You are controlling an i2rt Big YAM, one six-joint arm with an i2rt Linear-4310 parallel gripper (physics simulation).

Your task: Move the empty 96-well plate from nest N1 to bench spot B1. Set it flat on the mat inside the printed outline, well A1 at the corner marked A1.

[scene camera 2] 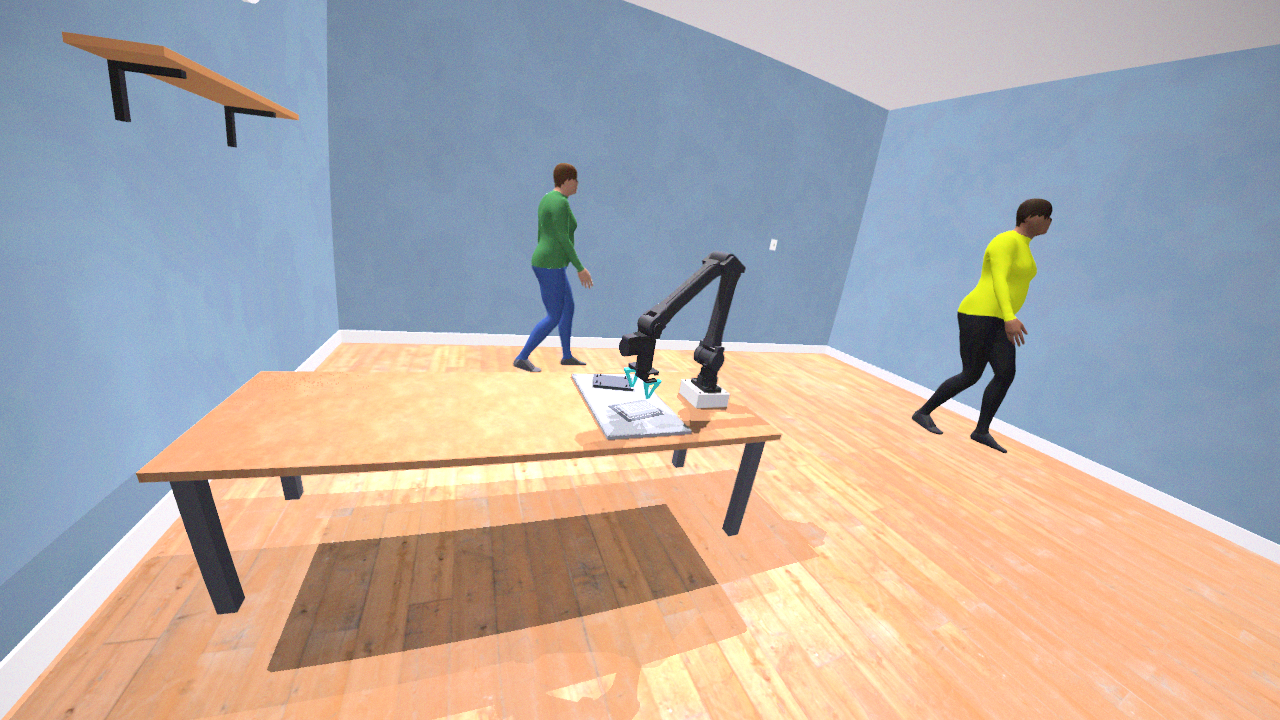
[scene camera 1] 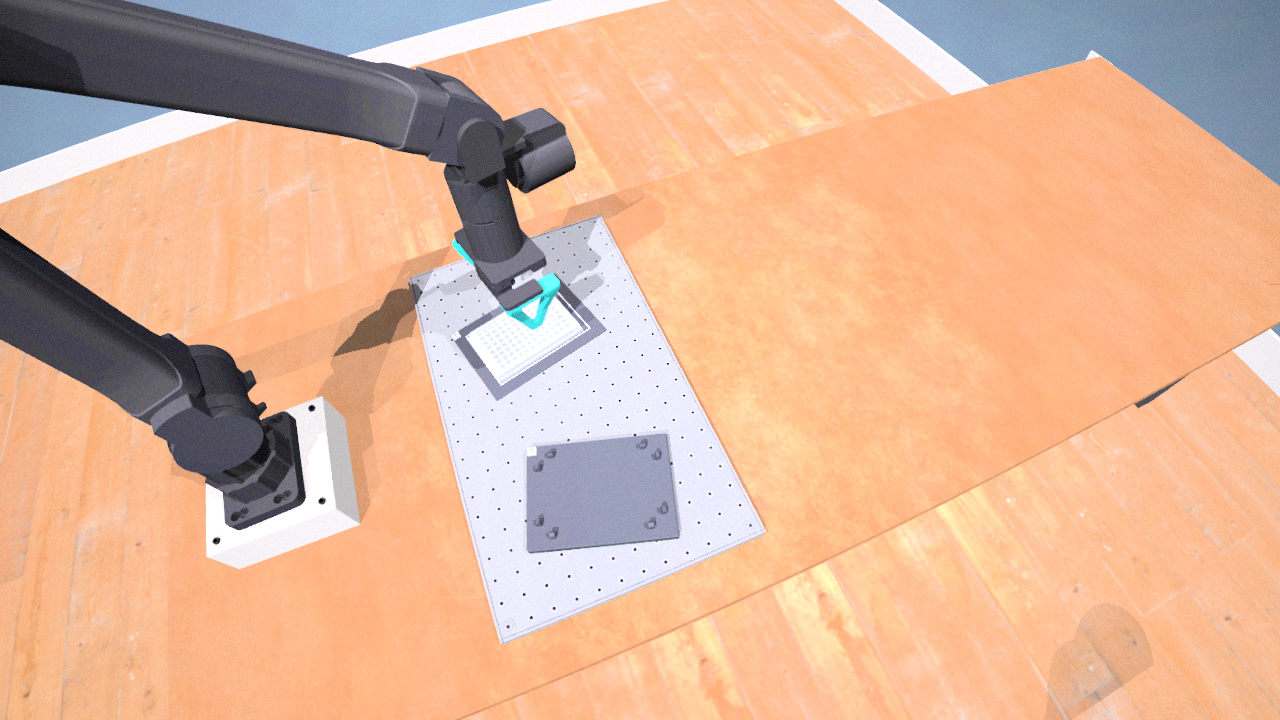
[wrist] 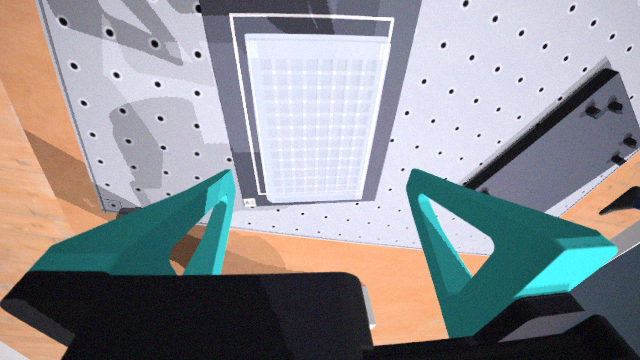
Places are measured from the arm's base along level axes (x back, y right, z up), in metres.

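Pixels of known places: gripper, between the fingertips: (scene camera 2: 639, 392) (scene camera 1: 517, 302) (wrist: 323, 178); arm's base, origin of its link: (scene camera 2: 705, 386) (scene camera 1: 265, 471).
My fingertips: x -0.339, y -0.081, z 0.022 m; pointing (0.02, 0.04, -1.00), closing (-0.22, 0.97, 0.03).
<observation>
Ahead of a thing's pixels: the offset from my fingertips to its top centre. "spot": to the spot under its first point. Level surfaces: height alone.
The clear 96-well plate {dx +0.004, dy +0.003, dz -0.052 m} (scene camera 1: 512, 345) (scene camera 2: 637, 409) (wrist: 315, 120) lies on the dark mat {dz -0.066 m} (scene camera 1: 499, 390) (wrist: 230, 90) at B1. In the wrist view, the printed outline {spot: dx -0.066, dy -0.019, dz -0.066 m} (wrist: 310, 16) shows with a gap at the plate's upper and left sides. The plate's right side and lower end overlap its lines. The A1 mark {dx +0.091, dy -0.039, dz -0.066 m} (wrist: 249, 202) is beside the plate's lower left corner; the plate's own A1 marking cannot be read. My gripper (scene camera 1: 506, 301) (scene camera 2: 642, 391) (wrist: 323, 178) is open and empty above the plate, its teal fingers apart from it. Nest N1 {dx -0.005, dy +0.245, dz -0.046 m} (scene camera 1: 599, 492) (wrist: 565, 145) holds no plate.
The perforated board {dx -0.010, dy +0.093, dz -0.067 m} (scene camera 1: 626, 394) (wrist: 440, 75) carries the nest and the mat on the wooden table {dz -0.081 m} (scene camera 1: 895, 268) (scene camera 2: 402, 416). The nest has raised corner pegs. The arm's white base (scene camera 1: 344, 501) (scene camera 2: 711, 399) stands beside the board. Two people (scene camera 2: 556, 232) (scene camera 2: 1006, 277) are beyond the table.
</observation>
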